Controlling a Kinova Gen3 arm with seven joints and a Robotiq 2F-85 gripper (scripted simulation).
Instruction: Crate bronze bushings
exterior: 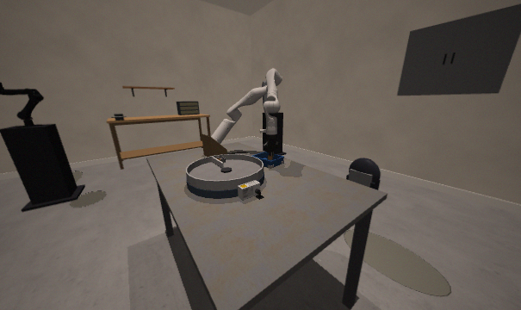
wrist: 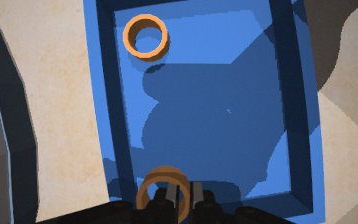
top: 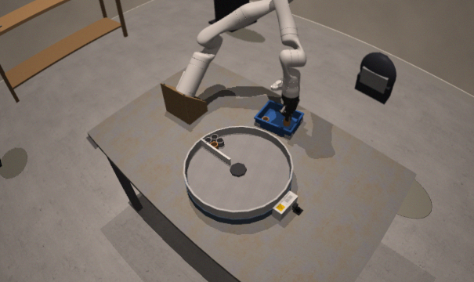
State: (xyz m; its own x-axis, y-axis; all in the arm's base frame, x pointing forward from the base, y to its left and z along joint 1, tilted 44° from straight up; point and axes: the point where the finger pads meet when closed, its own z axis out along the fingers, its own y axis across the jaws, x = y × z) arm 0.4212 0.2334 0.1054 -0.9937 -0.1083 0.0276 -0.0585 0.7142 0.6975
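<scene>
Right now my hand is 60 mm past the blue crate, 10 mm to the right of it and 60 mm above it. From my hand the other things lie so: round turning table (30 mm ahead, 350 mm to the right, 30 mm below).
</scene>
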